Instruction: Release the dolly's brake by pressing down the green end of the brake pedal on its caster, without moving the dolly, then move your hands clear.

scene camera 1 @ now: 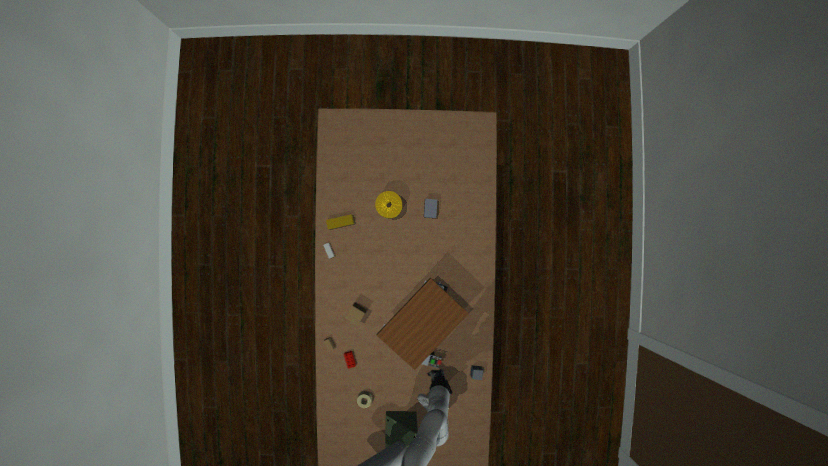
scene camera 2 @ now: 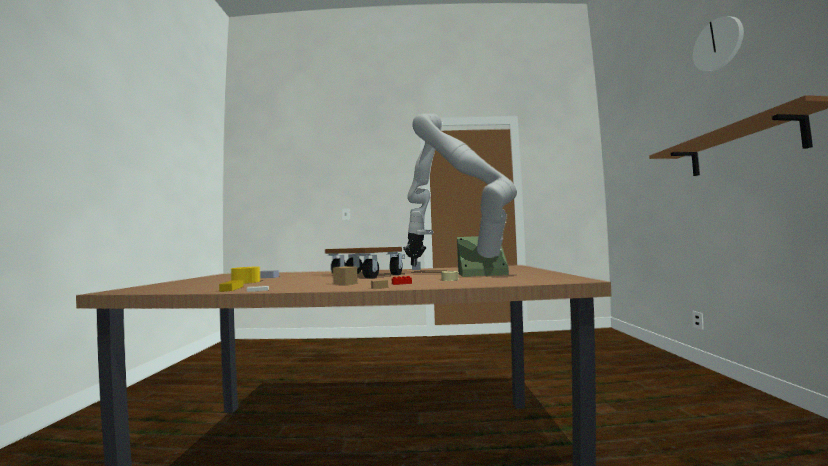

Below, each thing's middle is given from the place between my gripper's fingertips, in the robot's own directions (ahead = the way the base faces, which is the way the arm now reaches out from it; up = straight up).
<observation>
I see the dolly (scene camera 1: 419, 327) 210 mm ahead of my hand, 110 mm to the left of it and 20 mm above it.
</observation>
